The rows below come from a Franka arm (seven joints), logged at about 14 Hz.
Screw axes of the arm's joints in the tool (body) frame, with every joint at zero. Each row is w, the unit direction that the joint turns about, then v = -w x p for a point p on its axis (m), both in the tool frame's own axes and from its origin. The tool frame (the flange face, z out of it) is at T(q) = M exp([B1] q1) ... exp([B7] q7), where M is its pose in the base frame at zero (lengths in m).
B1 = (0, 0, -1, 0, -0.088, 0)
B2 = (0, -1, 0, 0.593, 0, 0.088)
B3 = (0, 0, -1, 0, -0.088, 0)
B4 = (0, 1, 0, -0.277, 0, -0.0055)
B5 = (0, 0, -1, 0, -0.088, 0)
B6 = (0, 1, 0, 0.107, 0, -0.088)
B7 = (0, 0, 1, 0, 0, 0)
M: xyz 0.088 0 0.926 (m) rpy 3.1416 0 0 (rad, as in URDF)
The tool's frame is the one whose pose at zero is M.
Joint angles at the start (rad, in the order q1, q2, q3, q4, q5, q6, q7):
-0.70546 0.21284 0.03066 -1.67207 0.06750 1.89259 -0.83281
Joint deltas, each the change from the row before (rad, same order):
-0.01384 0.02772 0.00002 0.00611 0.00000 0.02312 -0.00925
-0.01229 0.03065 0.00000 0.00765 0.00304 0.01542 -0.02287
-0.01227 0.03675 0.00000 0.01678 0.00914 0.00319 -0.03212
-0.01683 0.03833 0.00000 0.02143 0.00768 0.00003 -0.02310
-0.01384 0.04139 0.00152 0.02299 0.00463 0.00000 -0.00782
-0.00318 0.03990 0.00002 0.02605 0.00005 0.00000 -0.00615
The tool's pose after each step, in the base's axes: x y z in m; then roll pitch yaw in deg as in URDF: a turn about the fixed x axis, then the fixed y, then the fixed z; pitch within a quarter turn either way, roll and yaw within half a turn. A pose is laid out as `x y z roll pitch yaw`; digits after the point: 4 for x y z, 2 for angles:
0.4917 -0.4005 0.4657 -177.65 -3.36 7.38
0.4918 -0.4109 0.4512 -177.27 -3.26 7.83
0.4925 -0.4213 0.4358 -176.28 -3.14 8.70
0.4911 -0.4343 0.4210 -175.31 -2.98 8.82
0.4913 -0.4455 0.4046 -174.29 -2.63 8.39
0.4953 -0.4524 0.3901 -173.65 -2.22 8.51

